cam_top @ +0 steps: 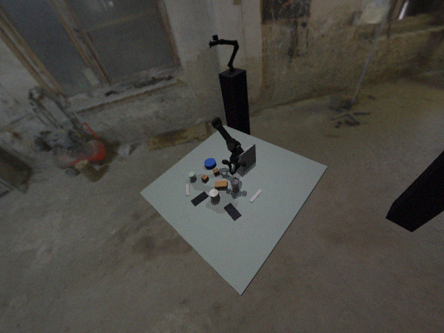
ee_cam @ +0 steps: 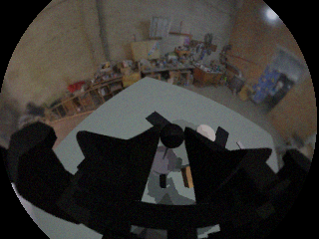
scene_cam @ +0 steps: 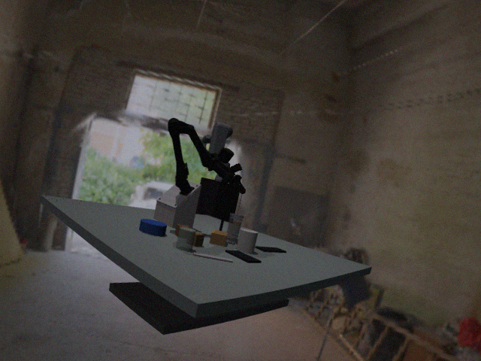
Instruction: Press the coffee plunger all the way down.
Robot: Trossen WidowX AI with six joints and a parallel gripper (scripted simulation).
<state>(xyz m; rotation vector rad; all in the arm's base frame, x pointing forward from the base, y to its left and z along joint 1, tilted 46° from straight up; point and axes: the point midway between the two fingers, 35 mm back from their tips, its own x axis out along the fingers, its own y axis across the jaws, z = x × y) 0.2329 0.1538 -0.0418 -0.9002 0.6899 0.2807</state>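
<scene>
My gripper tip is now 13 cm above the coffee press, 2 cm past it and 1 cm to the left of it. From my gripper tip the other things lie so: blue disc 44 cm to the right, 24 cm below, 7 cm behind; then white cylinder 21 cm below, 17 cm ahead, 8 cm to the right; then orange block 23 cm below, 14 cm to the right, 4 cm ahead.
</scene>
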